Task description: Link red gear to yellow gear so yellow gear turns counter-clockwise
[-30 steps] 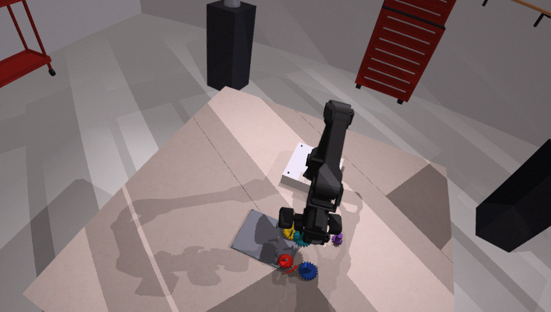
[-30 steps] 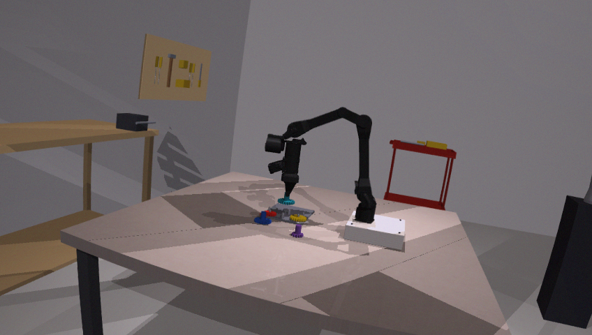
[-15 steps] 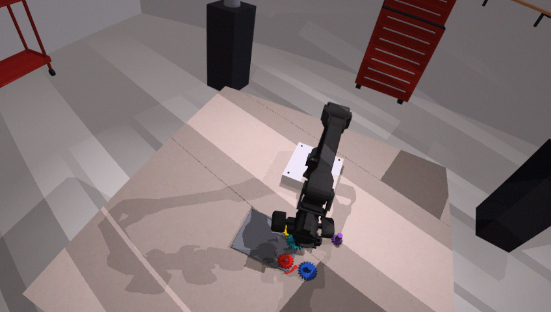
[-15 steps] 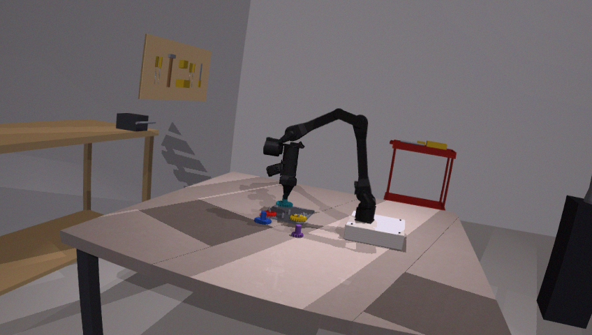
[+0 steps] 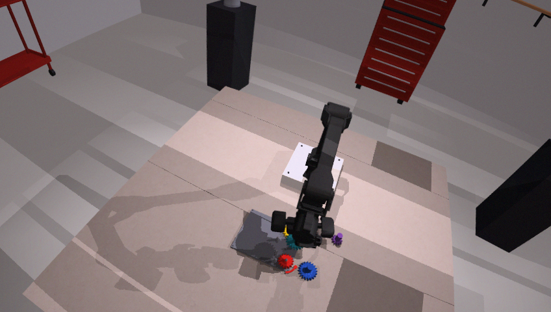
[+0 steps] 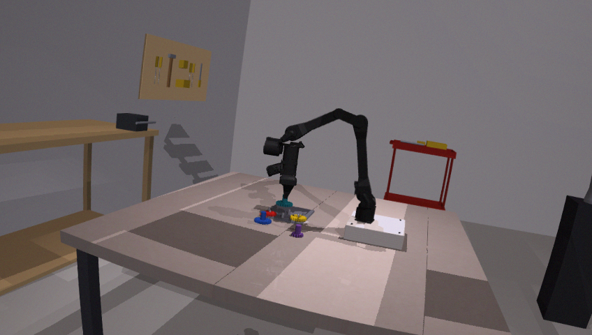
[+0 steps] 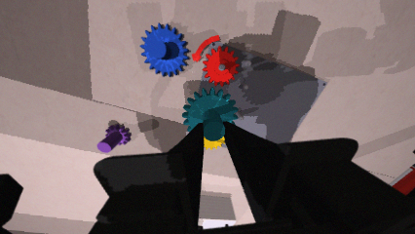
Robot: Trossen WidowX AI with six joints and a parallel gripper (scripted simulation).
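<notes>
My gripper tip is 7 cm above the red gear and 6 cm short of it. The rest, counted from my gripper tip: teal gear (1 cm below); white arrow (8 cm below, 8 cm behind, 1 cm to the right); yellow gear (7 cm below, 5 cm behind, 3 cm to the right).
</notes>
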